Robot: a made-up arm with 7 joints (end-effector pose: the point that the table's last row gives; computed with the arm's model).
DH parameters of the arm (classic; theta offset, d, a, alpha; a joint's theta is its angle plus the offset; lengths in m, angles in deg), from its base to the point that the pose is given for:
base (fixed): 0 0 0 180
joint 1: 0 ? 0 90
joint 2: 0 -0.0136 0 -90
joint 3: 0 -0.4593 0 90
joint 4: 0 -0.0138 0 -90
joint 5: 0 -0.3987 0 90
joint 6: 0 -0.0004 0 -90
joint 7: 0 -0.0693 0 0
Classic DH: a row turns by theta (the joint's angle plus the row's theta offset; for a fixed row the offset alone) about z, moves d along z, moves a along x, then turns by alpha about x.
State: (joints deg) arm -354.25 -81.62 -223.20 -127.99 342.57 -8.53 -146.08
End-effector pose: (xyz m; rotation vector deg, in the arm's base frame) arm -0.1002 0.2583 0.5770 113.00 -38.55 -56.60
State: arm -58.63 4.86 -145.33 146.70 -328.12 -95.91 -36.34
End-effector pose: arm -0.2130 -0.1221 0.4867 -82.74 100.80 25.57
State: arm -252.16 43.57 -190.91 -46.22 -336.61 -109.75 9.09
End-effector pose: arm -0.1789 -0.6669 0.5800 7.03 26.60 -92.19
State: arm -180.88 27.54 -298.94 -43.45 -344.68 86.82 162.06
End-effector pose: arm -0.2428 -0.1744 1.0748 121.40 -71.45 63.42
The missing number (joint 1, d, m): -0.3035
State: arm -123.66 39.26 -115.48 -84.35 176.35 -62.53 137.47
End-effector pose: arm 0.0463 0.6358 0.6188 102.75 -94.24 47.82
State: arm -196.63 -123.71 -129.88 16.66 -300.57 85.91 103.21
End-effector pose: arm 0.6879 0.0511 -0.1931 -97.61 -47.91 -2.92
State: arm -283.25 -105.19 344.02 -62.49 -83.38 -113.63 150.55
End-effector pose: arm -0.2945 0.4696 -0.1479 -149.92 -47.86 -78.51
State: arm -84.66 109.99 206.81 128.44 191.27 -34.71 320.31
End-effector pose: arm -0.1328 0.2486 0.5239 -60.93 -143.31 -86.76
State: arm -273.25 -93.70 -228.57 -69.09 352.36 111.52 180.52
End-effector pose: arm 0.1964 0.6768 0.4724 70.72 6.65 65.97
